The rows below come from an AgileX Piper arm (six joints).
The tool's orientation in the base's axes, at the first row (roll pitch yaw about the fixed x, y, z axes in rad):
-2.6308 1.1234 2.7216
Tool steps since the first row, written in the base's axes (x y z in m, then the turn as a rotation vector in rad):
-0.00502 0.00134 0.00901 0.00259 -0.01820 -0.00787
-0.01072 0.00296 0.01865 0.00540 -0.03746 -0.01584
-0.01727 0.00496 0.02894 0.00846 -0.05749 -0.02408
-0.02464 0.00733 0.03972 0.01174 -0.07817 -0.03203
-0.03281 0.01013 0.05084 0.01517 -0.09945 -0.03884
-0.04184 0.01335 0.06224 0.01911 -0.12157 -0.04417
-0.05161 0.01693 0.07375 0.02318 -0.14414 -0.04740
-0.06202 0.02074 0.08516 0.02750 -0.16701 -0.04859
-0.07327 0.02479 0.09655 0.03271 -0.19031 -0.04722
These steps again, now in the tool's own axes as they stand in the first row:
-0.00590 -0.00488 -0.00703 0.00286 -0.00760 0.01827
-0.01206 -0.01025 -0.01487 0.00554 -0.01566 0.03751
-0.01839 -0.01615 -0.02369 0.00823 -0.02395 0.05758
-0.02478 -0.02256 -0.03340 0.01045 -0.03254 0.07814
-0.03109 -0.02938 -0.04398 0.01148 -0.04163 0.09881
-0.03723 -0.03665 -0.05544 0.01083 -0.05116 0.11984
-0.04312 -0.04428 -0.06760 0.00815 -0.06131 0.14048
-0.04862 -0.05224 -0.08022 0.00348 -0.07189 0.16071
-0.05373 -0.06068 -0.09347 -0.00392 -0.08260 0.18077

